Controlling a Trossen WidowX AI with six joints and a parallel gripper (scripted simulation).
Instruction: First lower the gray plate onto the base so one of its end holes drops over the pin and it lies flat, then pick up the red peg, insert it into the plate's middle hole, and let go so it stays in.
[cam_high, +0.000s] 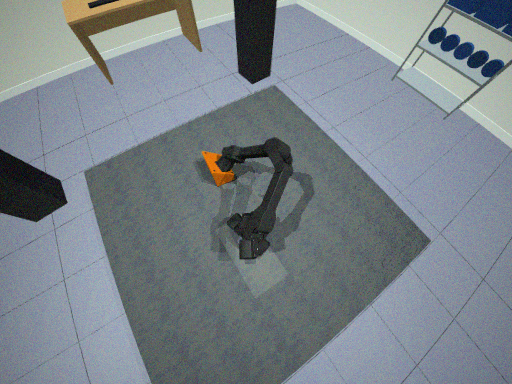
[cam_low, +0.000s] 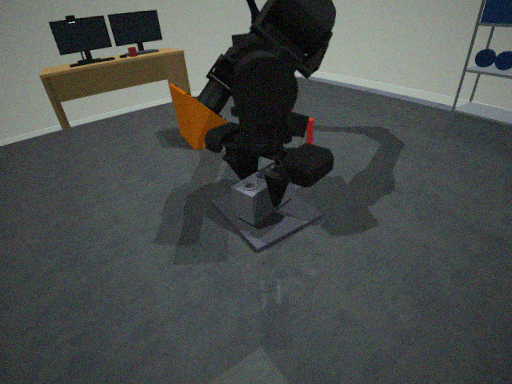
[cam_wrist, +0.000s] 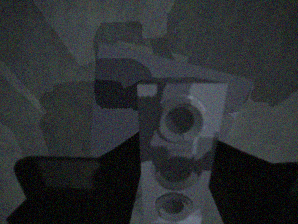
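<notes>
My gripper tip is 3 cm below the gray plate. The rest, counted from my gripper tip: red peg (20 cm to the left, 9 cm behind, 1 cm above); then flat square base (2 cm to the left, 2 cm below, 1 cm behind).
</notes>
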